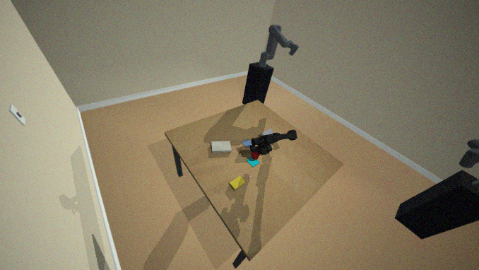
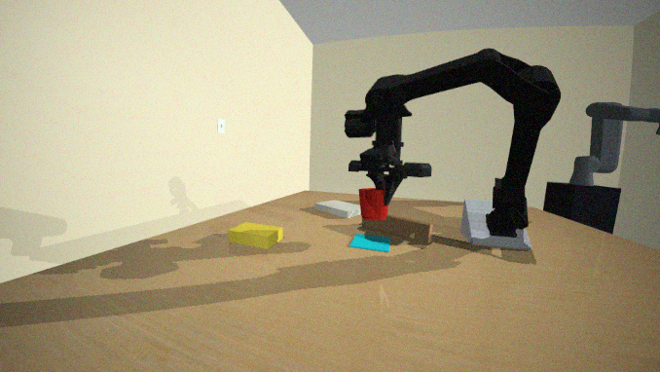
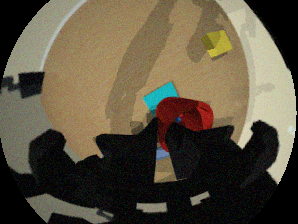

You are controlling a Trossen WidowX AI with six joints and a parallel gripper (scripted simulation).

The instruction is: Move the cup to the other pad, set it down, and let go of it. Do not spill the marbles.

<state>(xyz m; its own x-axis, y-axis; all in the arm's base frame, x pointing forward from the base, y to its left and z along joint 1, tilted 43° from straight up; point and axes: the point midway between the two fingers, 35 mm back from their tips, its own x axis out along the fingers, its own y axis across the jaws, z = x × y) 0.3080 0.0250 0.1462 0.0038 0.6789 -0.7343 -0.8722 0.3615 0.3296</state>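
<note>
Now: the cyan pad 11 cm below my gripper tip, 3 cm ahead of it and 2 cm to the right of it. From my gripper tip the other things lie so: pale blue pad (22 cm to the right, 11 cm below, 8 cm behind); brown block (12 cm to the right, 9 cm below, 3 cm behind); red cup (3 cm ahead, 2 cm to the right).
</note>
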